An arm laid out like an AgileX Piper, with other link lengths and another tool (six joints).
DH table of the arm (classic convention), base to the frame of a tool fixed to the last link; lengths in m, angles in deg. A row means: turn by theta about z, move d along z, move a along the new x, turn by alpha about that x. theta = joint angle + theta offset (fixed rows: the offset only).
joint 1: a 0  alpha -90  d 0.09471  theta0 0
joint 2: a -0.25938  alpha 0  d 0  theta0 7.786
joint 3: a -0.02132  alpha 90  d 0  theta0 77.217
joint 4: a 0  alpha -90  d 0.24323  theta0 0
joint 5: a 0  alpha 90  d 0  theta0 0
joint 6: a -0.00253  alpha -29  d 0.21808  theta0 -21.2
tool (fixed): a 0  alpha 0  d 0.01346  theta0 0
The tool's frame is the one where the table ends.
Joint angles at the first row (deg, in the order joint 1, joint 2, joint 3, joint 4, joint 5, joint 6):
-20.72, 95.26, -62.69, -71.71, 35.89, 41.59
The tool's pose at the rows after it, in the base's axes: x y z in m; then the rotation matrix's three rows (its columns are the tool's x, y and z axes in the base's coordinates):
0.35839 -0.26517 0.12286; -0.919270 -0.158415 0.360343; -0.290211 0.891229 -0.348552; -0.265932 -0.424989 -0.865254
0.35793 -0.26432 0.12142; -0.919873 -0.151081 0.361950; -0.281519 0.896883 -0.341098; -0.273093 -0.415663 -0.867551
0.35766 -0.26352 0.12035; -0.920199 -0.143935 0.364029; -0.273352 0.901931 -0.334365; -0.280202 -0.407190 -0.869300
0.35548 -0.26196 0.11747; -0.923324 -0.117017 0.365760; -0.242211 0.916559 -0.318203; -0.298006 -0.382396 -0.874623
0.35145 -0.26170 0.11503; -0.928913 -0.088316 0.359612; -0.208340 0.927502 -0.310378; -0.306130 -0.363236 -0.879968
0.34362 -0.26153 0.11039; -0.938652 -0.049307 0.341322; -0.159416 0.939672 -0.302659; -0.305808 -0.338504 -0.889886
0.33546 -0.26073 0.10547; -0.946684 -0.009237 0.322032; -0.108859 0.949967 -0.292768; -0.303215 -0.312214 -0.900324
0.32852 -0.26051 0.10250; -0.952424 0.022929 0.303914; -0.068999 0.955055 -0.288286; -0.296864 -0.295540 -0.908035
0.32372 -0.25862 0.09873; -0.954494 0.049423 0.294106; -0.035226 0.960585 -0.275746; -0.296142 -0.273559 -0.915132
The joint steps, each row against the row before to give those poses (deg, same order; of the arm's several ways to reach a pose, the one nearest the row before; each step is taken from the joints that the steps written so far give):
0.00, 0.00, -0.05, 1.55, -0.06, 0.00
-0.01, 0.00, -0.01, 0.76, -0.02, 0.00
0.00, 0.00, -0.04, 0.72, 0.00, 0.01
0.00, 0.00, -0.20, 2.23, 0.48, 0.00
0.00, 0.00, -0.16, 1.81, 1.04, 0.05
0.00, 0.00, 0.00, 2.29, 1.84, 0.00
0.00, 0.00, 0.00, 2.36, 1.91, 0.00
0.00, 0.00, -0.10, 1.64, 1.75, 0.00
0.00, 0.00, 0.00, 1.80, 1.07, 0.00

